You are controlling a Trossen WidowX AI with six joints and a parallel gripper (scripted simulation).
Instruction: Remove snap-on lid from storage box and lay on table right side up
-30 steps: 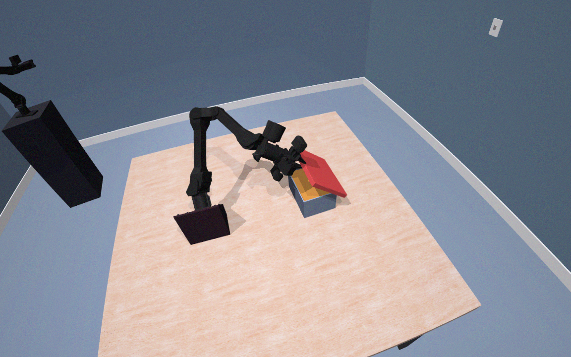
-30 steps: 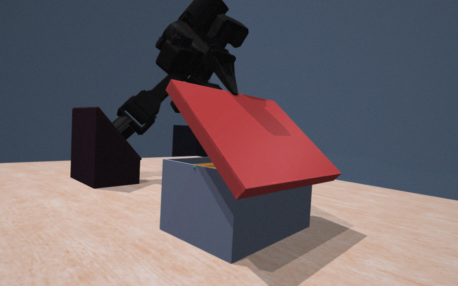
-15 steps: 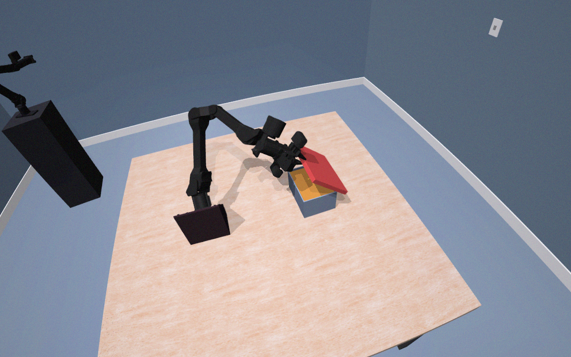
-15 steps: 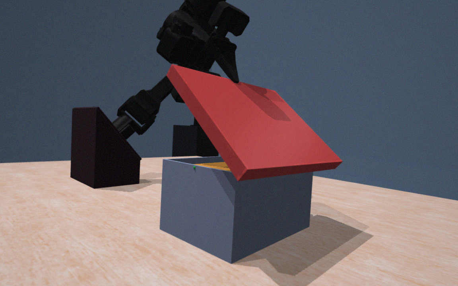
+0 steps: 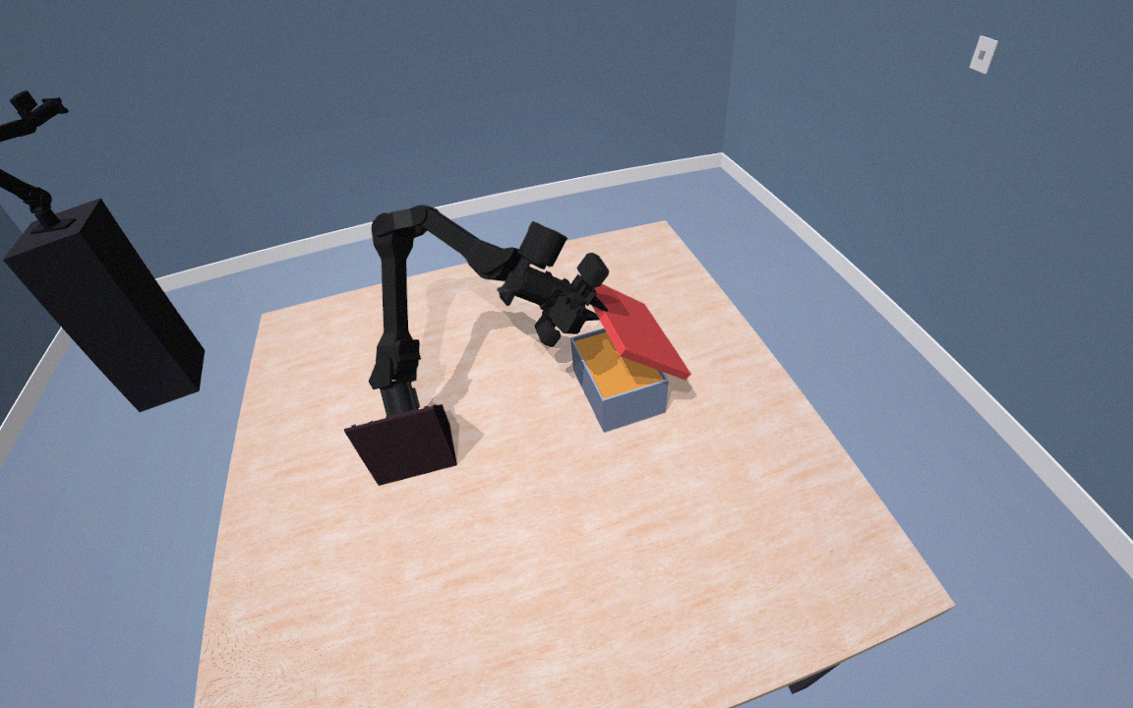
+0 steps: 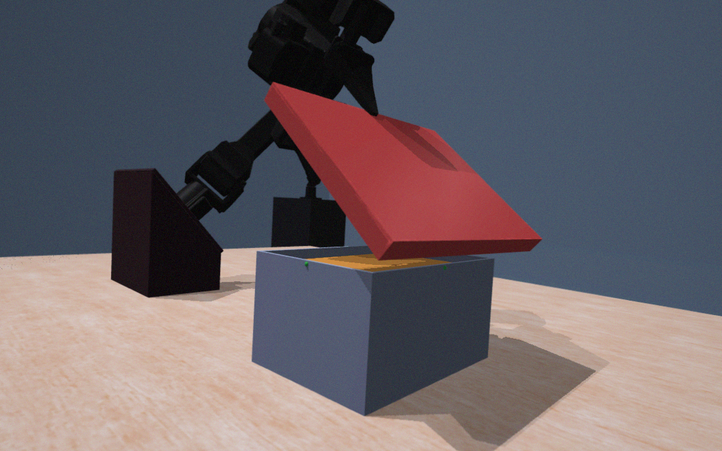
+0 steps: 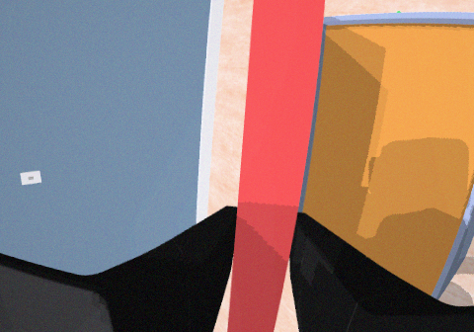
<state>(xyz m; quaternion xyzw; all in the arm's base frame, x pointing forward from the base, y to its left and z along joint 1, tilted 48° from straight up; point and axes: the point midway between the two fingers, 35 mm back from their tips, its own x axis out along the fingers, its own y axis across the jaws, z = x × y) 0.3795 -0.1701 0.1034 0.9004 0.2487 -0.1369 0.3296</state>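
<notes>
My gripper tip is 70 mm short of the red lid, 10 mm to the left of it and 50 mm above it. The rest, counted from my gripper tip: grey-blue storage box: 30 mm ahead, 190 mm below.
</notes>
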